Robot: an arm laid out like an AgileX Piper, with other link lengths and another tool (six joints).
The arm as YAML. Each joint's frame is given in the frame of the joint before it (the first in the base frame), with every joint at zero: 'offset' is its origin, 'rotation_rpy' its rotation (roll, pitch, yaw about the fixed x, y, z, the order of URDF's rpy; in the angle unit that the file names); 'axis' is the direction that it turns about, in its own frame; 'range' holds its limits. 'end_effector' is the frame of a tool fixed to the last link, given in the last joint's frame.
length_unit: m
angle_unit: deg
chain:
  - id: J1
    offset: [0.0, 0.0, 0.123]
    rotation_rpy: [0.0, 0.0, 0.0]
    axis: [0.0, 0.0, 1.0]
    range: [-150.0, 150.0]
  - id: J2
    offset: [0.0, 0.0, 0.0]
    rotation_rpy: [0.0, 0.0, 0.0]
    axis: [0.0, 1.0, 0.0]
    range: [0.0, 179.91]
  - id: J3
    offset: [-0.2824, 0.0, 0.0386]
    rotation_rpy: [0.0, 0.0, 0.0]
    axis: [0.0, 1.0, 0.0]
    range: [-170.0, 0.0]
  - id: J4
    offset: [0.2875, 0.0, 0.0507]
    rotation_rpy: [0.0, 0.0, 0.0]
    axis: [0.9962, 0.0, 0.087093]
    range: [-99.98, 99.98]
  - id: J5
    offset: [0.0, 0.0, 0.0]
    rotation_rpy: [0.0, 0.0, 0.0]
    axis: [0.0, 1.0, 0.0]
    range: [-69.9, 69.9]
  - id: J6
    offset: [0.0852, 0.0, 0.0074]
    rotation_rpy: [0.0, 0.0, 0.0]
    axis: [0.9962, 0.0, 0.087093]
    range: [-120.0, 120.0]
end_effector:
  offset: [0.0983, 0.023, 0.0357]
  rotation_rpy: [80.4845, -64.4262, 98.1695]
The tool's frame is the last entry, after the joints.
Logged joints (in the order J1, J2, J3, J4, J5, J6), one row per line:
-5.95 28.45 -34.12 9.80 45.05 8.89
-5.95 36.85 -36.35 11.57 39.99 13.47
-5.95 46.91 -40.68 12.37 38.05 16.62
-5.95 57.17 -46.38 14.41 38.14 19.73
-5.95 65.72 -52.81 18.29 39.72 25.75
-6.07 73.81 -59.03 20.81 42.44 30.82
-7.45 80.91 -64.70 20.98 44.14 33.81
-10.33 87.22 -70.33 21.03 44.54 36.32
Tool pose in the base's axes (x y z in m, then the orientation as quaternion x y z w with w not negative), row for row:
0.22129 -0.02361 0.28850 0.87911 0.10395 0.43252 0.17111
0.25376 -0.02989 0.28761 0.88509 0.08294 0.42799 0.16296
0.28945 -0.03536 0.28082 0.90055 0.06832 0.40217 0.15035
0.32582 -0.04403 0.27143 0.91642 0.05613 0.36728 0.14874
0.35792 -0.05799 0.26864 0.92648 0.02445 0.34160 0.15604
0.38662 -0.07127 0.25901 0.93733 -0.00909 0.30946 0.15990
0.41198 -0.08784 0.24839 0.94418 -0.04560 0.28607 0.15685
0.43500 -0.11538 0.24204 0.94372 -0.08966 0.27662 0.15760
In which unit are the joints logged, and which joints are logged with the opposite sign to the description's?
The joints are logged in degrees. Opposite sign: J4.
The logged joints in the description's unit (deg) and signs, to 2 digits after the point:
-5.95 28.45 -34.12 -9.80 45.05 8.89
-5.95 36.85 -36.35 -11.57 39.99 13.47
-5.95 46.91 -40.68 -12.37 38.05 16.62
-5.95 57.17 -46.38 -14.41 38.14 19.73
-5.95 65.72 -52.81 -18.29 39.72 25.75
-6.07 73.81 -59.03 -20.81 42.44 30.82
-7.45 80.91 -64.70 -20.98 44.14 33.81
-10.33 87.22 -70.33 -21.03 44.54 36.32

